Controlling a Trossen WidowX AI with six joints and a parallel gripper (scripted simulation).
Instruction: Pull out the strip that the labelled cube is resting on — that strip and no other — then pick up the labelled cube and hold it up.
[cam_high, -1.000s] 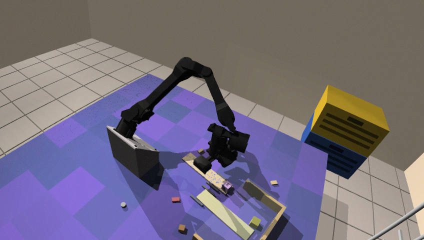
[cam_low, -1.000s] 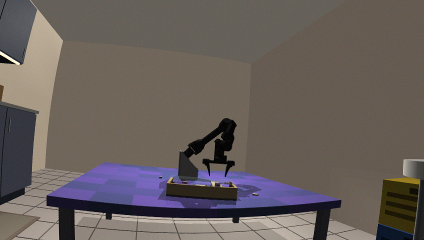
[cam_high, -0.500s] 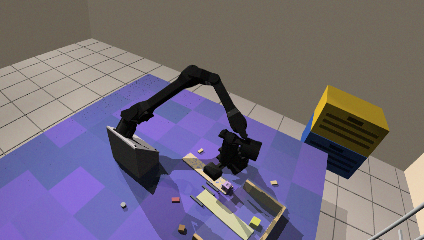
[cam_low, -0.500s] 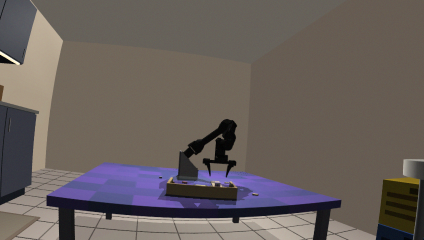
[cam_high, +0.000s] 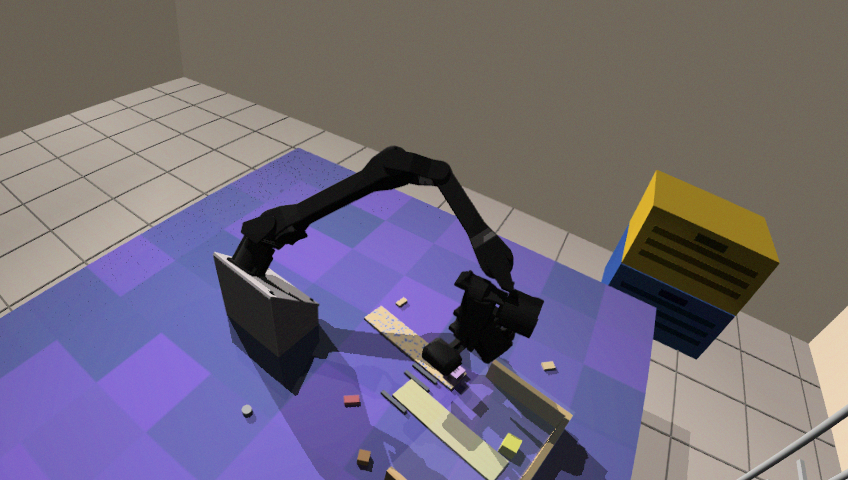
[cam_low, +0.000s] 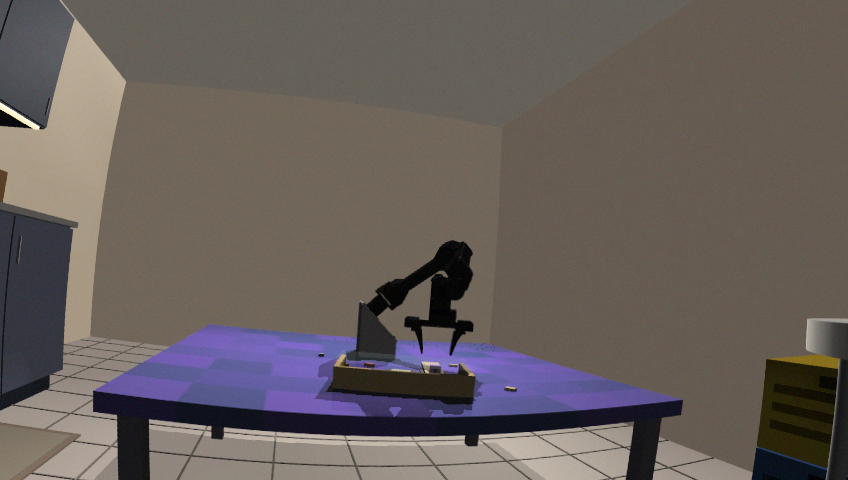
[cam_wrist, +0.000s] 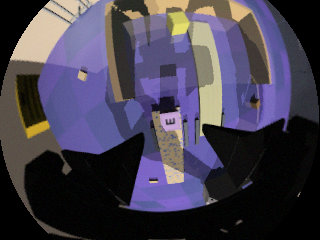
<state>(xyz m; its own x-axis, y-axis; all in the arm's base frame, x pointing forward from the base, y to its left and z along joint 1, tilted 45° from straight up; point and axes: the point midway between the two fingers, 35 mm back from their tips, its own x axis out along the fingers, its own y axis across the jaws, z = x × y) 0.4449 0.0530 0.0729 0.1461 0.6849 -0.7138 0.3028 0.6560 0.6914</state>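
The red block is 150 mm behind my gripper tip, 150 mm to the right of it and 60 mm below it. Round my gripper tip: grey disc: 300 mm behind, 280 mm to the right, 60 mm below; then brown block: 70 mm behind, 240 mm to the right, 50 mm below.
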